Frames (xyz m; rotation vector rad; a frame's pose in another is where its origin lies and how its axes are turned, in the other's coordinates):
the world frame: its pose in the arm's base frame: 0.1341 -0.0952 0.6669 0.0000 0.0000 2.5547
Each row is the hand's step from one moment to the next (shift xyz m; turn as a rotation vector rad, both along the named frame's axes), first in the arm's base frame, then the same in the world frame.
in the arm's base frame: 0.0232 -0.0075 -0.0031 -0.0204 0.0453 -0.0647
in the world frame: -0.0235 -0.0066 -0.0031 0.0421 -0.0264 -0.0647
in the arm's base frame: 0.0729 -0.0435 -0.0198 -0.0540 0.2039 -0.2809
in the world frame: -0.0848 -0.0041 -0.0198 0.1579 -0.1399 -0.2809
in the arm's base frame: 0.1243 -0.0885 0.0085 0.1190 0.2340 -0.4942
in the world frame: -0.1525 0.0049 0.0085 0.0305 -0.2607 -0.4942
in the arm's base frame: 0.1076 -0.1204 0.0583 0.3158 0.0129 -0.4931
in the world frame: -0.1563 0.0407 0.0583 -0.2558 -0.1856 -0.4931
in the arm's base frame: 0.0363 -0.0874 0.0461 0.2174 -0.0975 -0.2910
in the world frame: -0.0786 0.0527 0.0461 -0.2350 -0.0392 -0.2910
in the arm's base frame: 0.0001 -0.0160 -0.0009 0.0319 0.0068 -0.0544
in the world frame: -0.0089 0.0133 -0.0009 -0.0228 -0.0233 -0.0544
